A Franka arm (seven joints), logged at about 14 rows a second.
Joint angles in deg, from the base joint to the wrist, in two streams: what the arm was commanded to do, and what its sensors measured. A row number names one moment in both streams.
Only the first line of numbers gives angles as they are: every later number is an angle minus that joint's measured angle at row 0.
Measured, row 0: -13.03, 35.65, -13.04, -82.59, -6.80, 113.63, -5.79
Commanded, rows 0 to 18: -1.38, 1.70, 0.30, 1.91, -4.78, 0.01, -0.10; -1.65, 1.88, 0.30, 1.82, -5.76, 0.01, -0.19; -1.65, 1.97, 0.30, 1.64, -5.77, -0.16, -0.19; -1.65, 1.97, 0.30, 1.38, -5.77, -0.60, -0.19; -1.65, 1.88, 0.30, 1.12, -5.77, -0.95, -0.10; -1.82, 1.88, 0.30, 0.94, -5.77, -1.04, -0.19; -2.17, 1.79, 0.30, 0.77, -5.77, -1.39, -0.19; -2.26, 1.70, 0.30, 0.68, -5.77, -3.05, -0.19; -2.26, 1.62, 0.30, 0.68, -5.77, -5.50, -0.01; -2.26, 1.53, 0.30, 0.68, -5.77, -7.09, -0.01; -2.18, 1.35, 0.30, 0.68, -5.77, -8.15, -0.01; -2.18, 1.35, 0.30, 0.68, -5.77, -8.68, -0.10; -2.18, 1.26, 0.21, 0.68, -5.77, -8.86, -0.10; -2.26, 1.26, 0.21, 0.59, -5.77, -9.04, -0.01; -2.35, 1.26, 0.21, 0.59, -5.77, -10.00, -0.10; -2.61, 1.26, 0.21, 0.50, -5.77, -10.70, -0.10; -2.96, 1.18, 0.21, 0.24, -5.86, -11.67, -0.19; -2.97, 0.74, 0.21, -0.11, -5.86, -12.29, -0.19; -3.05, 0.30, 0.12, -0.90, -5.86, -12.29, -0.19
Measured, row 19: -2.60, 1.66, -0.08, 0.20, -4.79, -10.73, -0.32
